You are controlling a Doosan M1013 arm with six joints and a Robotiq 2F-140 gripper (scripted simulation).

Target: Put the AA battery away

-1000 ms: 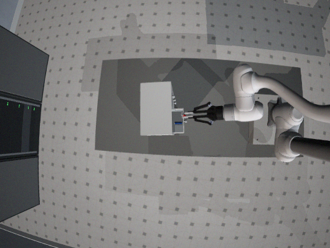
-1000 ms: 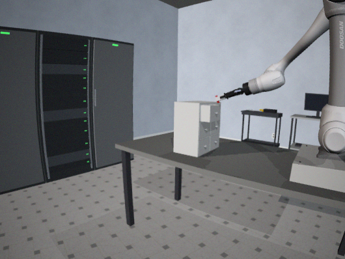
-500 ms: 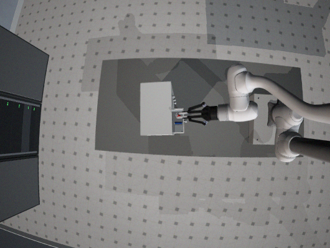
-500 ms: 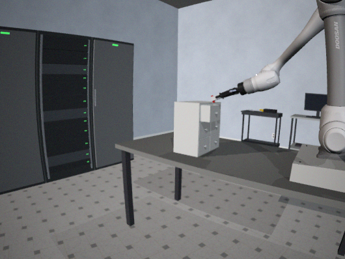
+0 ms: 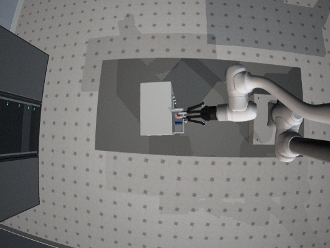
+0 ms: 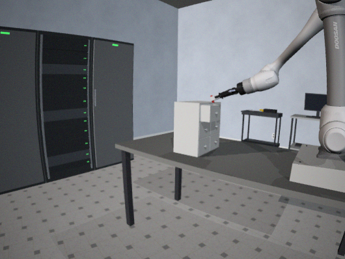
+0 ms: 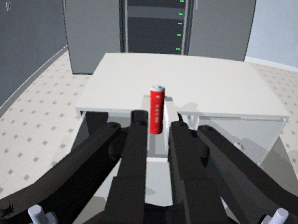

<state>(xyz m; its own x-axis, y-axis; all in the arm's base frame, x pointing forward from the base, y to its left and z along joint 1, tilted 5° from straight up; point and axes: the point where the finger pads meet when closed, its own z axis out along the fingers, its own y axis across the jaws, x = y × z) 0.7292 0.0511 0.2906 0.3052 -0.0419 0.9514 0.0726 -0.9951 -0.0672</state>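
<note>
The red AA battery lies 2 cm ahead of my hand and 1 cm below it. Also, from my hand: small blue thing (2 cm ahead, 3 cm to the left, 14 cm below).
</note>
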